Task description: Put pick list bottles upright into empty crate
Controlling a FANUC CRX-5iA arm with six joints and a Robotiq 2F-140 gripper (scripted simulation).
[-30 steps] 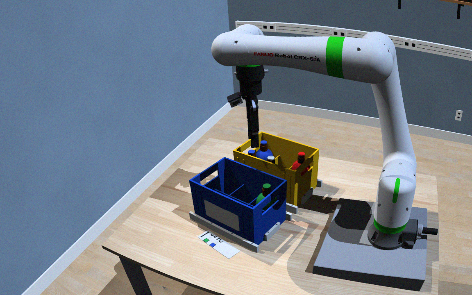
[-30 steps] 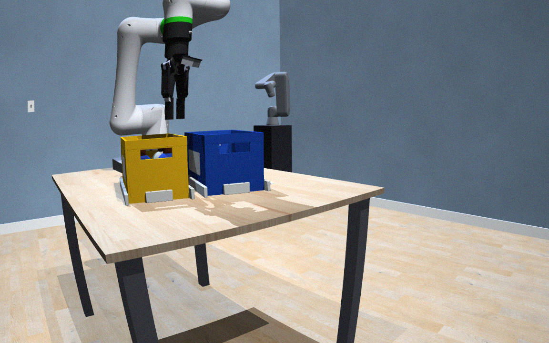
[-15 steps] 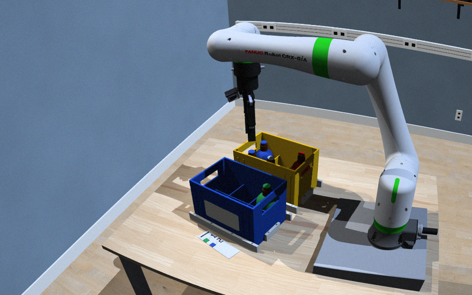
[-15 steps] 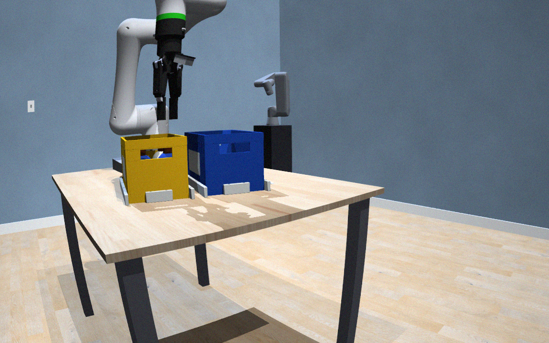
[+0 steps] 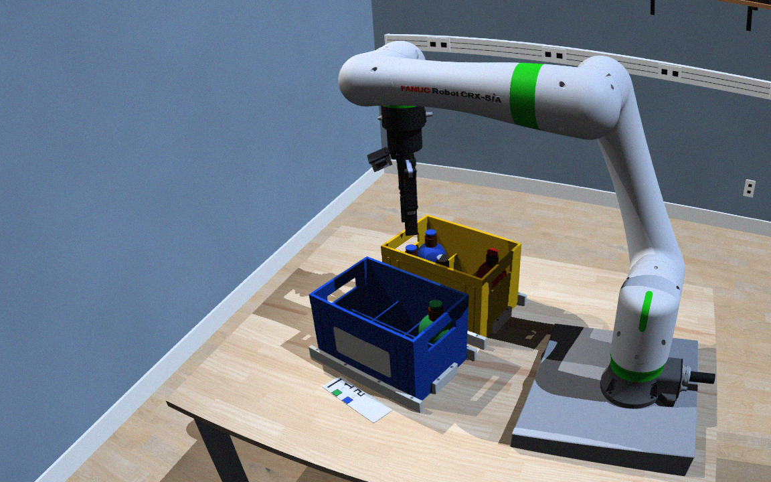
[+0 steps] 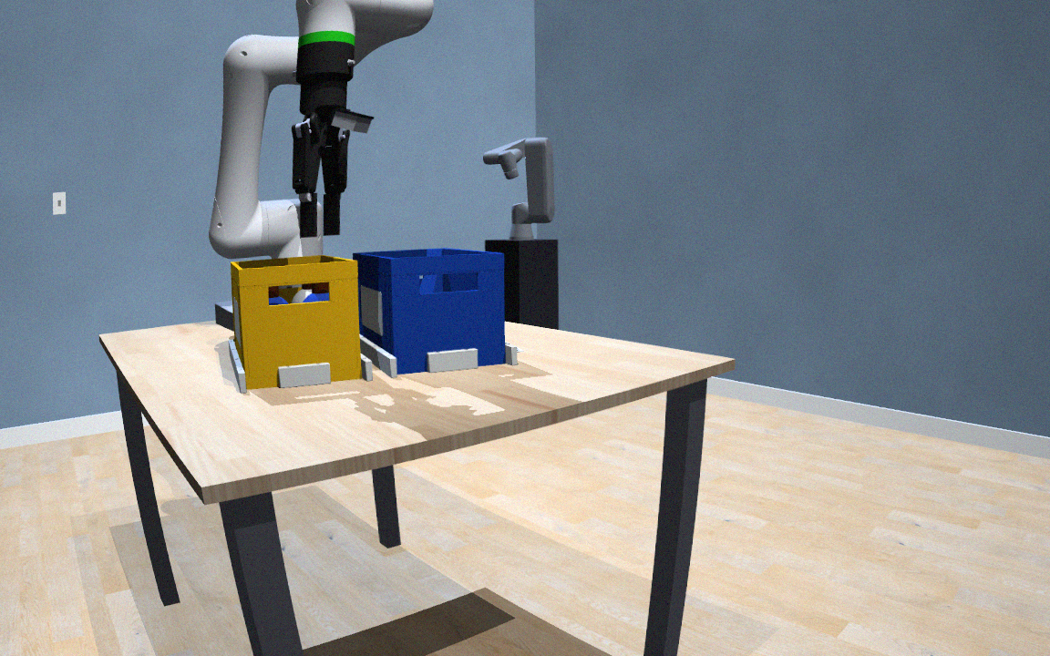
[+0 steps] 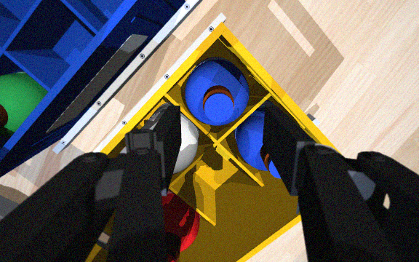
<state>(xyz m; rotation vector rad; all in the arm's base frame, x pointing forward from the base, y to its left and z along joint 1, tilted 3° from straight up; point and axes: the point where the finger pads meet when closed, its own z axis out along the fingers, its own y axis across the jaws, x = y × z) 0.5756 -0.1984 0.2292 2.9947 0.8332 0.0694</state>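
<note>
Right now my hand is 16 cm above the white-label bottle, 9 cm past it and 2 cm to the right of it. Also, from my hand: blue crate: 21 cm to the left, 16 cm below, 4 cm behind; then yellow crate: 16 cm below, 10 cm behind, 2 cm to the right; then red-label bottle: 19 cm behind, 16 cm below, 4 cm to the right.
</note>
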